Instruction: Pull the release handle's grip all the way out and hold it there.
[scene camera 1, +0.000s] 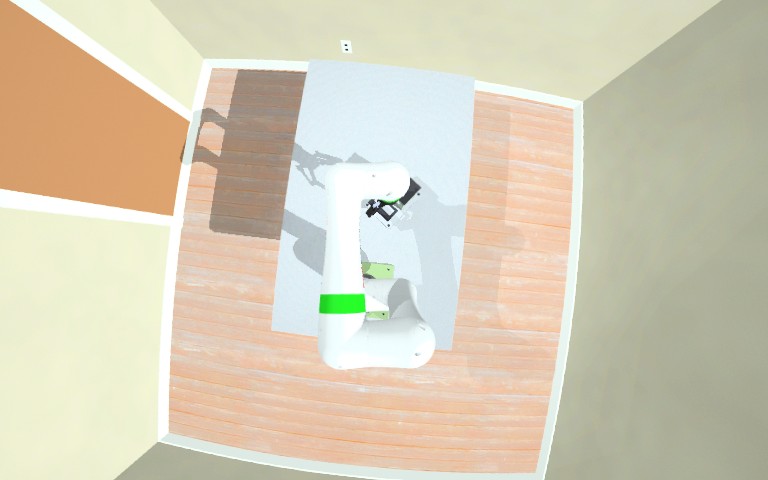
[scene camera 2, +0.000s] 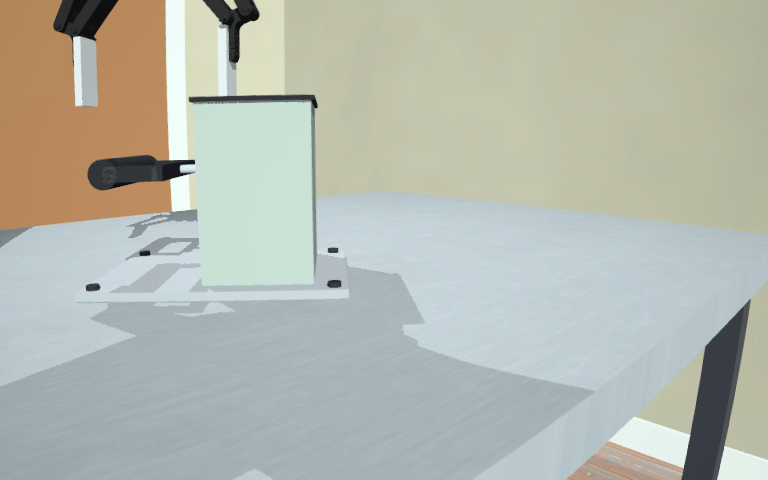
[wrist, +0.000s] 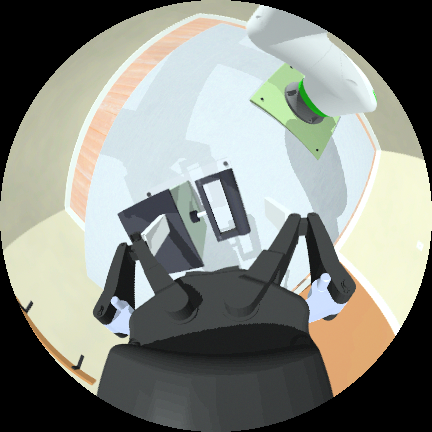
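The release handle's grip (scene camera 2: 102, 174) (wrist: 236, 202) is a dark rectangular frame at the side of the pale green housing (scene camera 2: 254, 192) with a dark lid (wrist: 185, 250). A short stretch of white rod (scene camera 2: 188, 168) (wrist: 201, 215) shows between grip and housing. My gripper (scene camera 2: 156, 100) (wrist: 214, 214) is open and empty, its white pads wide apart above the grip's level. In the wrist view one pad overlaps the housing lid and the other lies beyond the grip's outer side. In scene camera 2 one pad's lower end is hidden behind the lid. The arm hides part of the device in scene camera 1.
The housing stands on a pale base plate (scene camera 2: 107, 296) with dark bolts, on the light grey table (scene camera 1: 390, 113) (scene camera 2: 623, 283). The arm's green mounting plate (scene camera 1: 379, 270) (wrist: 275, 95) is on the same table. The white arm (scene camera 1: 342, 237) reaches over the table.
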